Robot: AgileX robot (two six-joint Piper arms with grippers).
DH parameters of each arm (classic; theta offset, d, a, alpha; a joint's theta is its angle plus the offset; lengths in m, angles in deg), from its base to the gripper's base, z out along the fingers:
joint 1: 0 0.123 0 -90
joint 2: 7.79 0 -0.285 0
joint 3: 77.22 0 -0.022 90
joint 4: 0 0.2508 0 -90
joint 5: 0 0 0.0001 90
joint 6: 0 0.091 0 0
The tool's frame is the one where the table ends.
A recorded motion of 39 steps. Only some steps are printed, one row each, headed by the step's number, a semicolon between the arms.
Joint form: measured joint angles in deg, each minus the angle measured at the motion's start. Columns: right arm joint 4, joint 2, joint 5, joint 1, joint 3, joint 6; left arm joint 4, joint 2, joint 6, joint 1, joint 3, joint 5.
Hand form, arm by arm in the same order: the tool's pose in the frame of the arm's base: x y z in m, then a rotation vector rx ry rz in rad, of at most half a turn. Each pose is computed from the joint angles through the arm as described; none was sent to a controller.
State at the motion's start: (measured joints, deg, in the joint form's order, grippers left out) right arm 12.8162 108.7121 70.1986 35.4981 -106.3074 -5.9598; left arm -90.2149 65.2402 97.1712 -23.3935 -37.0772 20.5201
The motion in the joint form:
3: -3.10 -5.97 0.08 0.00 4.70 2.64; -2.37 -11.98 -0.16 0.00 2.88 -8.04
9: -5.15 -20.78 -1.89 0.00 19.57 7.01; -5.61 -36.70 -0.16 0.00 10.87 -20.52
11: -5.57 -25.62 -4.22 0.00 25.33 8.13; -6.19 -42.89 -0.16 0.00 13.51 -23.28
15: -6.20 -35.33 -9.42 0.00 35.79 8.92; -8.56 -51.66 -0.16 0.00 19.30 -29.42
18: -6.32 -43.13 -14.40 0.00 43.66 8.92; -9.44 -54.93 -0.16 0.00 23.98 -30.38
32: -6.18 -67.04 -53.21 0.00 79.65 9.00; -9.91 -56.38 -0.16 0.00 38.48 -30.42
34: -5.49 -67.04 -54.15 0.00 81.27 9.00; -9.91 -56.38 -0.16 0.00 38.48 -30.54
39: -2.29 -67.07 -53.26 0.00 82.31 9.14; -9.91 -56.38 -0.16 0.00 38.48 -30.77
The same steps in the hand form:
3: 0.3050 0.2353 0.3465 -0.8885 2.6215 0.3888; 0.1730 -0.0964 0.3120 0.5871 1.7246 -0.4321
9: 0.2509 0.1928 0.3637 -0.7827 2.6235 0.3705; 0.1017 -0.0441 0.3297 0.3262 1.4973 -0.3091
11: 0.2339 0.1797 0.3620 -0.7472 2.6091 0.3739; 0.0851 -0.0322 0.3244 0.2681 1.4499 -0.2883
15: 0.2009 0.1545 0.3587 -0.7029 2.5408 0.3888; 0.0677 -0.0142 0.3009 0.1437 1.4336 -0.2522
18: 0.1758 0.1359 0.3541 -0.6739 2.4597 0.4131; 0.0646 -0.0113 0.2768 0.1256 1.4652 -0.2477
32: 0.1176 0.0877 0.2764 -0.4910 2.0220 0.5202; 0.0682 -0.0128 0.1926 0.1700 1.6873 -0.2045
34: 0.1165 0.0871 0.2683 -0.4824 2.0375 0.5255; 0.0683 -0.0127 0.1925 0.1685 1.6877 -0.2027
39: 0.1139 0.0872 0.2614 -0.4439 2.0864 0.5670; 0.0684 -0.0123 0.1925 0.1656 1.6885 -0.1993

